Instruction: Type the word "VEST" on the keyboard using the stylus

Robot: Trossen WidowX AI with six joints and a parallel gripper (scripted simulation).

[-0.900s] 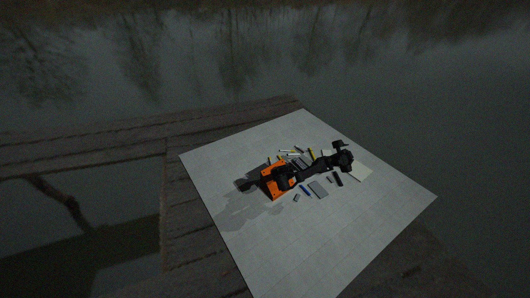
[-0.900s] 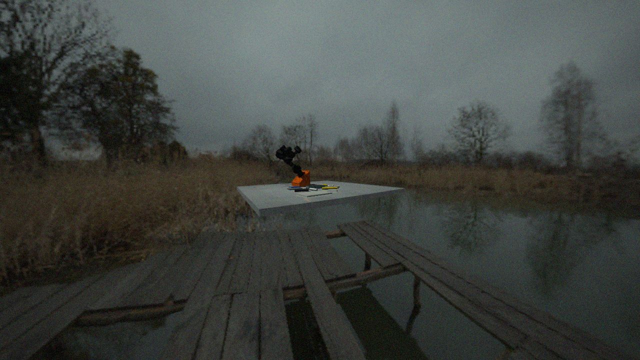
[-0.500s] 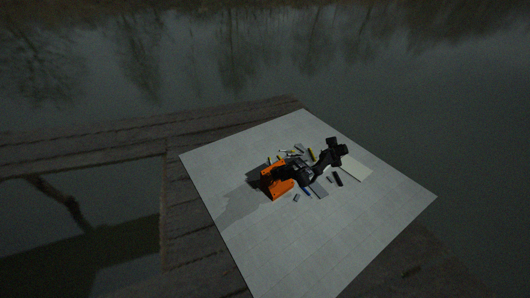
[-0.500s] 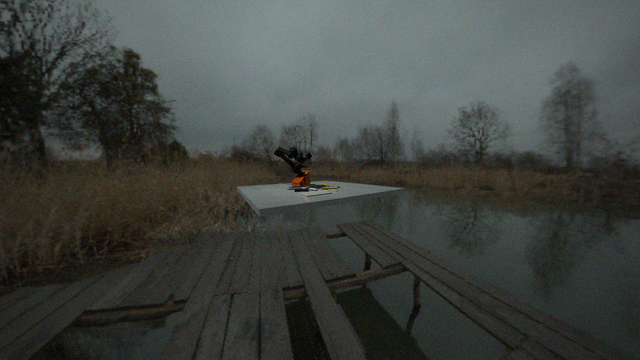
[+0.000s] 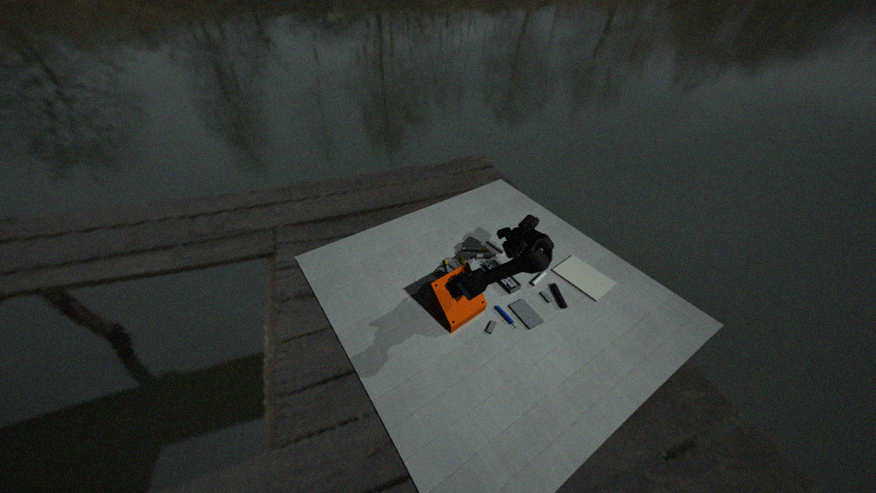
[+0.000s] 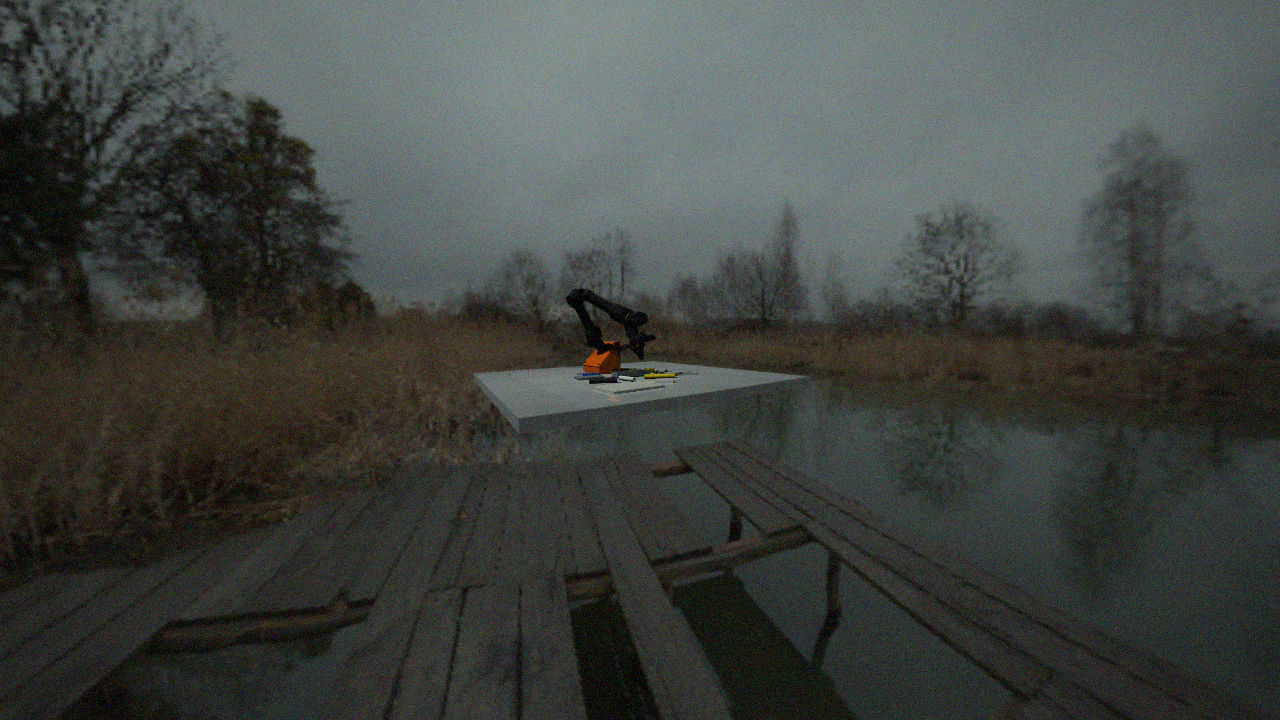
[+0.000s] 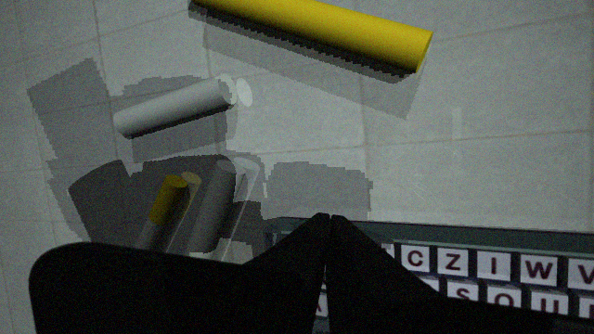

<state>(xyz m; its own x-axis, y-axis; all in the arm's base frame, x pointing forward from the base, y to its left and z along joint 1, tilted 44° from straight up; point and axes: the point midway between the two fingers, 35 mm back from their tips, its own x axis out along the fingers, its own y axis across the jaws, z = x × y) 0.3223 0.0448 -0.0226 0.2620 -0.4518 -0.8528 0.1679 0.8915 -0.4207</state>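
Now: gripper tip 230 mm to the left of the blue stylus, 180 mm past it and 70 mm above it. Also, from my gripper tip: yellow stick: 150 mm behind, 80 mm to the left, 70 mm below; grey plate: 240 mm to the right, 100 mm behind, 80 mm below; black bar: 250 mm to the right, 80 mm ahead, 70 mm below.
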